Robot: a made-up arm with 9 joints.
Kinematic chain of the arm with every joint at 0, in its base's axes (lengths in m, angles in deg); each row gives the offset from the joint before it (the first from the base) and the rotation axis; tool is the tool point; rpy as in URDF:
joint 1: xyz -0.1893 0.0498 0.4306 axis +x
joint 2: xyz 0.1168 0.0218 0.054 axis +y
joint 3: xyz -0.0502 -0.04 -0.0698 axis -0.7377 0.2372 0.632
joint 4: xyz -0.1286 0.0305 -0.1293 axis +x
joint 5: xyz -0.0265 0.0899 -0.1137 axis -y
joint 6: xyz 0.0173 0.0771 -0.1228 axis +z
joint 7: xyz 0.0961 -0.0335 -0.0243 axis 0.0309 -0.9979 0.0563
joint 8: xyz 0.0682 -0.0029 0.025 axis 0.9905 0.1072 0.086
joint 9: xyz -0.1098 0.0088 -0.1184 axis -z
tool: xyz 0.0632 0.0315 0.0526 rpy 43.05 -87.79 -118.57
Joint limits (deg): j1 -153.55..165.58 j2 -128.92..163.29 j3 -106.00..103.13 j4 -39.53..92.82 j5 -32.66..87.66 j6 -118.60..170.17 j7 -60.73..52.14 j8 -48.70..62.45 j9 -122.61..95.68
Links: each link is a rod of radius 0.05 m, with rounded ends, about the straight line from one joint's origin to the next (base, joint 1, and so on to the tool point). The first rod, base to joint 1, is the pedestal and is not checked.
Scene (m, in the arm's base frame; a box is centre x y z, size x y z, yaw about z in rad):
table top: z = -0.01
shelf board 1: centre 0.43 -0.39 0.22 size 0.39 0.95 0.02 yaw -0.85
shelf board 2: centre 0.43 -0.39 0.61 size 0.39 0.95 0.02 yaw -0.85
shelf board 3: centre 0.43 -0.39 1 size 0.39 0.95 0.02 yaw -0.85
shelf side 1: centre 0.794 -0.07 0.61 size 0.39 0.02 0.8 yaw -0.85
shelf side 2: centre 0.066 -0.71 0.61 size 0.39 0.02 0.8 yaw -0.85
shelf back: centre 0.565 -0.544 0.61 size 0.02 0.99 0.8 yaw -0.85
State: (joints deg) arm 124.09 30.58 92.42 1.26 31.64 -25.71 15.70 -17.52 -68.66
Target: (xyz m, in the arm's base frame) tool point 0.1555 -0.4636 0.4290
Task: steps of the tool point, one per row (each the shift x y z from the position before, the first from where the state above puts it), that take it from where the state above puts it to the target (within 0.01 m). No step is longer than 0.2 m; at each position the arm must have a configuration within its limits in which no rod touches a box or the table.
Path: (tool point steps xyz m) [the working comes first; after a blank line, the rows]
Joints at the target: 82.22 151.68 80.45 63.69 -6.43 -11.65 6.31 -5.24 -80.12
Straight joint move there: touches shelf board 1, shelf side 2.

1: -0.1074 -0.1127 -0.0291
2: -0.0582 -0.1500 -0.0274
3: 0.0012 -0.1640 -0.0138
4: 0.0587 -0.1515 0.0087
5: 0.1026 -0.1146 0.0342
6: 0.1251 -0.0612 0.0558
7: 0.1226 -0.0023 0.0681
8: 0.0974 0.0499 0.0684
9: 0.0437 -0.0681 0.0058
10: 0.0494 -0.0551 -0.0001
11: 0.0506 -0.0404 -0.0057

